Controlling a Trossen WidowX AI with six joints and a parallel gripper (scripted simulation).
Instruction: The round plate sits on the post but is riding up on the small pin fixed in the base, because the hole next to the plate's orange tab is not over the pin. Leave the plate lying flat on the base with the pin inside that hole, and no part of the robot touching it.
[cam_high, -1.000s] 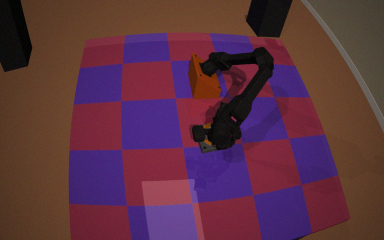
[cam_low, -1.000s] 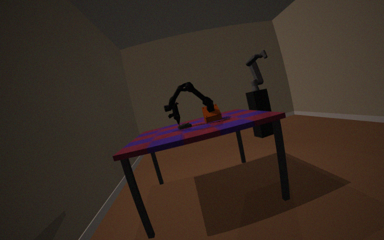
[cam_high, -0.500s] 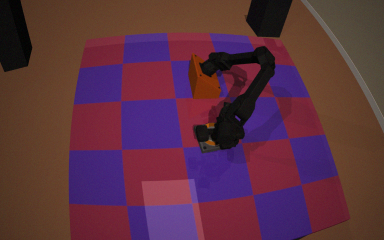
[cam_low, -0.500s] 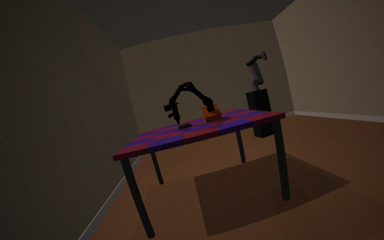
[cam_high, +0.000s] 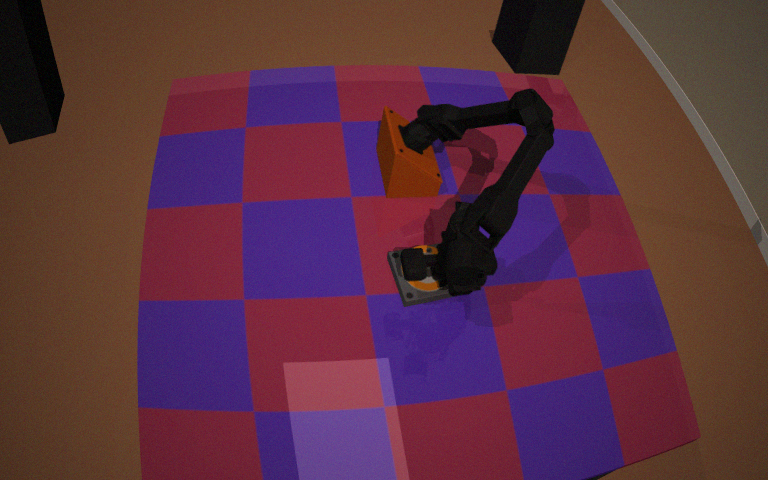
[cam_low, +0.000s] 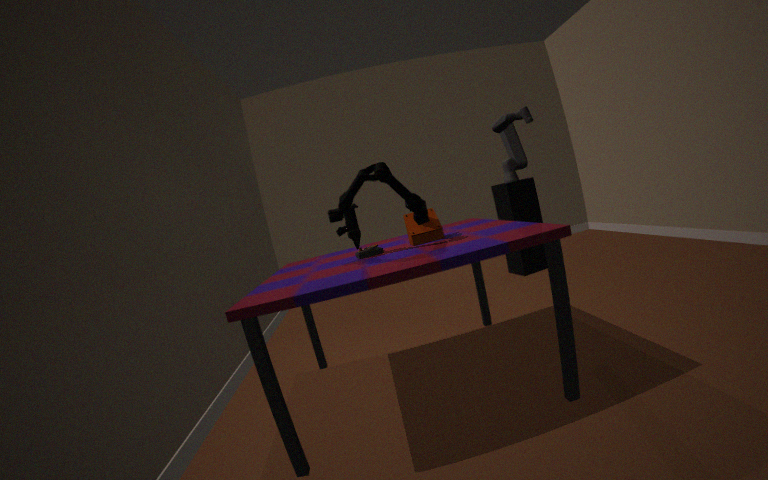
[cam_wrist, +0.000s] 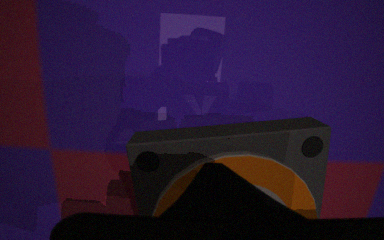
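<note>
The round plate lies 30 mm behind my gripper tip and 10 mm below it.
</note>
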